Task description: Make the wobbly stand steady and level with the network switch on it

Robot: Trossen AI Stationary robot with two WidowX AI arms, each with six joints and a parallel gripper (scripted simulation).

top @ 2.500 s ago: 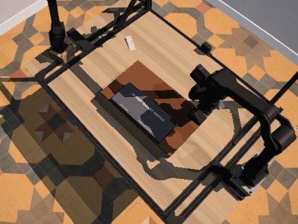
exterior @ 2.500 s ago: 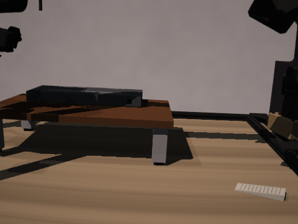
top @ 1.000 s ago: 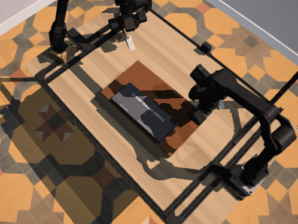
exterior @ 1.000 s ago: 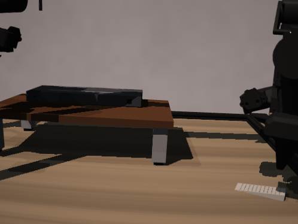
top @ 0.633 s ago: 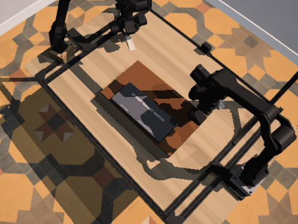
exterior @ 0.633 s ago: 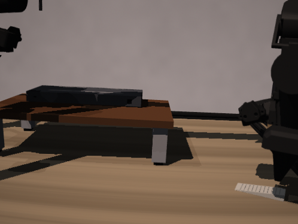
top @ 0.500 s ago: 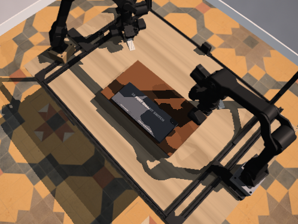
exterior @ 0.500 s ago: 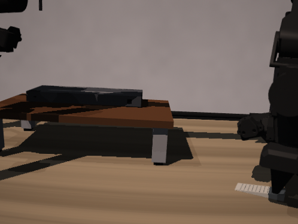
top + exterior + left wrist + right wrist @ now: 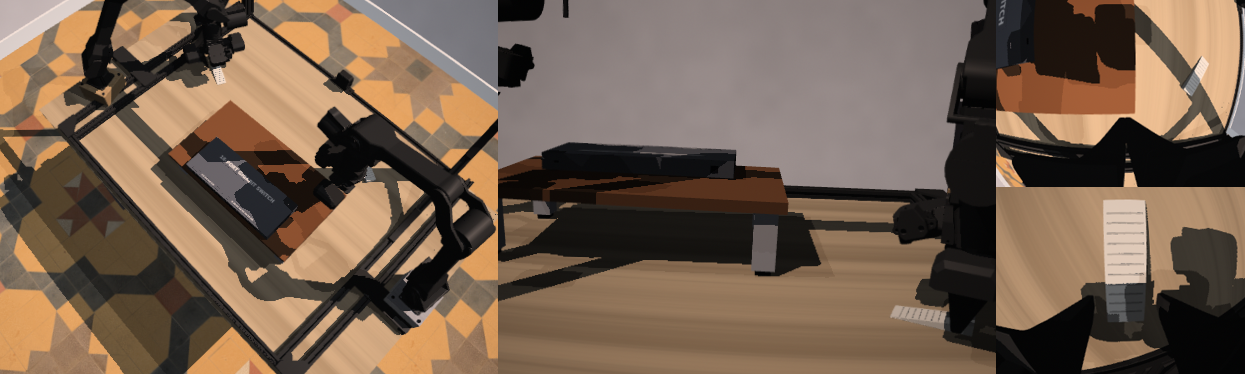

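Right now the white wedge is 2 cm ahead of my right hand, 2 cm to the left of it and 4 cm below it. Round my right hand: stand (27 cm ahead, 37 cm to the left, 1 cm above); then network switch (33 cm ahead, 36 cm to the left, 7 cm above).
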